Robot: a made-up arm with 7 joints. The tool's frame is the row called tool.
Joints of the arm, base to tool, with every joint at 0 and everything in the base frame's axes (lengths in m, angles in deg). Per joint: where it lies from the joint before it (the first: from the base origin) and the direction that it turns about. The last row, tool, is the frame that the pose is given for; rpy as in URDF.
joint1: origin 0 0 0 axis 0.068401 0.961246 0.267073
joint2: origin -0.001 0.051 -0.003 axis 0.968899 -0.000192 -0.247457
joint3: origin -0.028 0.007 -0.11 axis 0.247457 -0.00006 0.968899
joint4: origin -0.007 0 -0.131 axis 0.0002 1 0.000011
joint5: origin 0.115 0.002 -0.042 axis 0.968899 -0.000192 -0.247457
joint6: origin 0.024 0 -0.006 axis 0.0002 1 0.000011
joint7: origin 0.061 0 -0.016 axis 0.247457 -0.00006 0.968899
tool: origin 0 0 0 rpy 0 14.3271 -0.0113
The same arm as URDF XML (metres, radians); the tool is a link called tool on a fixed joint. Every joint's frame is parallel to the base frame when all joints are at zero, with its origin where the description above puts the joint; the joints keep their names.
<robot name="arm">
  <joint name="joint1" type="continuous">
    <parent link="base"/>
    <child link="link1"/>
    <origin xyz="0 0 0"/>
    <axis xyz="0.068403 0.961235 0.26711"/>
  </joint>
  <joint name="joint2" type="continuous">
    <parent link="link1"/>
    <child link="link2"/>
    <origin xyz="-0.001 0.051 -0.003"/>
    <axis xyz="0.968889 -0.0002 -0.247497"/>
  </joint>
  <joint name="joint3" type="continuous">
    <parent link="link2"/>
    <child link="link3"/>
    <origin xyz="-0.028 0.007 -0.11"/>
    <axis xyz="0.247497 -0.0001 0.968889"/>
  </joint>
  <joint name="joint4" type="continuous">
    <parent link="link3"/>
    <child link="link4"/>
    <origin xyz="-0.007 0 -0.131"/>
    <axis xyz="0.0002 1 0"/>
  </joint>
  <joint name="joint5" type="continuous">
    <parent link="link4"/>
    <child link="link5"/>
    <origin xyz="0.115 0.002 -0.042"/>
    <axis xyz="0.968889 -0.0002 -0.247497"/>
  </joint>
  <joint name="joint6" type="continuous">
    <parent link="link5"/>
    <child link="link6"/>
    <origin xyz="0.024 0 -0.006"/>
    <axis xyz="0.0002 1 0"/>
  </joint>
  <joint name="joint7" type="continuous">
    <parent link="link6"/>
    <child link="link7"/>
    <origin xyz="0.061 0 -0.016"/>
    <axis xyz="0.247497 -0.0001 0.968889"/>
  </joint>
  <joint name="tool_joint" type="fixed">
    <parent link="link7"/>
    <child link="tool"/>
    <origin xyz="0 0 0" rpy="0 0.2501 -0.0002"/>
  </joint>
  <link name="base"/>
  <link name="link1"/>
  <link name="link2"/>
  <link name="link3"/>
  <link name="link4"/>
  <link name="link5"/>
  <link name="link6"/>
  <link name="link7"/>
  <link name="tool"/>
</robot>

